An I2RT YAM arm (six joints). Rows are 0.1 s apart.
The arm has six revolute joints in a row. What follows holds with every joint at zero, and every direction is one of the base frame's. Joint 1 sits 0.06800 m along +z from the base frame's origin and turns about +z. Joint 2 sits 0.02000 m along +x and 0.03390 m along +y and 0.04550 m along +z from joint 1 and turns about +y. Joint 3 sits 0.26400 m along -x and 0.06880 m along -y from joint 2 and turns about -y. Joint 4 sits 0.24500 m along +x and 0.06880 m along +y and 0.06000 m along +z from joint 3 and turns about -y. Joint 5 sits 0.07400 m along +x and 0.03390 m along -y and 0.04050 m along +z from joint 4 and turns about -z. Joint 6 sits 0.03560 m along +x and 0.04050 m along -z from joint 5 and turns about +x. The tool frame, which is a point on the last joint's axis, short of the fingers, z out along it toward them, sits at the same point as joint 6; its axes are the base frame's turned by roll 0.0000, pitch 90.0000 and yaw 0.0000 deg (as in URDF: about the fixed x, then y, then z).
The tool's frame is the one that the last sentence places.
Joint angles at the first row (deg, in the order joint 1, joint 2, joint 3, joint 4, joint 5, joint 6):
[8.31 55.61 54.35 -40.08 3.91 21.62]
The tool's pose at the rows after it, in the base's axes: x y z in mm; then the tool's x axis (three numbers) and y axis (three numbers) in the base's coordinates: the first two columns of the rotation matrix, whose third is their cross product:
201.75 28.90 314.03 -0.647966 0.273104 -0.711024 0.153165 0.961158 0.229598
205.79 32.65 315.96 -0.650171 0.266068 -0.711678 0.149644 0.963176 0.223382
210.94 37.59 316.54 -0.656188 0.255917 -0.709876 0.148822 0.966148 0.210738
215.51 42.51 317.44 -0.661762 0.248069 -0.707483 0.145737 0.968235 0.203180
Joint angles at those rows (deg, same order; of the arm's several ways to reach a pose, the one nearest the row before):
[8.91 56.81 55.08 -40.08 4.37 21.80]
[9.89 58.00 56.08 -40.06 5.15 22.05]
[11.16 59.57 57.10 -40.08 6.38 22.36]
[12.33 61.00 58.12 -40.15 7.26 22.76]

